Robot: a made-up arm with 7 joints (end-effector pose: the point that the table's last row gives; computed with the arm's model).
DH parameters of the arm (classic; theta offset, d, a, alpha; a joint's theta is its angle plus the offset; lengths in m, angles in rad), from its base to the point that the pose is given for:
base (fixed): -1.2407 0 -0.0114 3.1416
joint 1: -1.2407 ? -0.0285 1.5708
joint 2: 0 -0.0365 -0.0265 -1.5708
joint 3: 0 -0.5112 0.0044 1.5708
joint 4: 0 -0.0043 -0.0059 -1.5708
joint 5: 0 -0.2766 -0.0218 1.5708
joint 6: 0 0.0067 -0.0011 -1.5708
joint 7: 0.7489 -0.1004 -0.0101 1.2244
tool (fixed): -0.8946 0.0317 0 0
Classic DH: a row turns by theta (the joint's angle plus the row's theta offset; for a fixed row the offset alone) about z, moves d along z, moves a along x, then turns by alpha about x.
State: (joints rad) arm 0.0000 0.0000 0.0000 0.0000 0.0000 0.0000 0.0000
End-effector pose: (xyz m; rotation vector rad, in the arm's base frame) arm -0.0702 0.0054 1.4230 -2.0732 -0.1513 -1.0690
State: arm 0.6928 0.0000 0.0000 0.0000 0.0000 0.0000 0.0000
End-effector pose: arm -0.0583 0.0491 1.4230 -2.1733 0.6098 -1.4583
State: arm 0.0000 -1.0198 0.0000 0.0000 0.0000 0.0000 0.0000
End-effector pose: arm -0.7997 0.0054 0.9726 -1.3374 -0.6410 -2.0200
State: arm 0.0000 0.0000 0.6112 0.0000 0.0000 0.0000 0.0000
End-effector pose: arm -0.0503 0.0064 1.4230 -2.1720 0.5149 -1.4158
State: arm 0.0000 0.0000 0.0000 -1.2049 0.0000 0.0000 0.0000
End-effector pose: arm -0.4020 0.0054 1.1730 -1.1587 -0.7230 -2.1604
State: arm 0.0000 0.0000 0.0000 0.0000 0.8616 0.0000 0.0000
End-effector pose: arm -0.0398 0.0006 1.4230 -2.1662 0.8103 -1.5425
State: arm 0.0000 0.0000 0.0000 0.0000 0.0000 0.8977 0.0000
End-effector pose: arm -0.0046 0.0054 1.3801 -2.3459 0.2968 -0.0639
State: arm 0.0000 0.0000 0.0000 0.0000 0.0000 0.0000 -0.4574
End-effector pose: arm -0.0842 0.0081 1.4230 -1.9094 -0.5939 -0.7848
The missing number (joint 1, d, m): -0.5456
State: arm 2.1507 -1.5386 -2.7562 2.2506 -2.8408 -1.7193 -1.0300
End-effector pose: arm 0.2384 0.2374 0.4244 -1.3765 0.9281 -1.4123
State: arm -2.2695 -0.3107 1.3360 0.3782 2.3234 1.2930 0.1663
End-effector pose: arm 0.3231 -0.1684 1.2700 -1.7682 2.3077 0.0794
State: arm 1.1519 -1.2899 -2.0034 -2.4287 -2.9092 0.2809 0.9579
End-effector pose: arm -0.2864 0.1248 0.6680 -1.0672 2.0399 0.1312
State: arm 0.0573 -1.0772 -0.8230 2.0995 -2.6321 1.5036 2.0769
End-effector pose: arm -0.3407 0.2168 0.8519 2.1845 2.2395 -0.0625
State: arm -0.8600 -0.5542 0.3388 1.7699 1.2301 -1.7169 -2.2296
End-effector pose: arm -0.0475 -0.0807 1.0981 -1.2598 -2.3858 1.3956
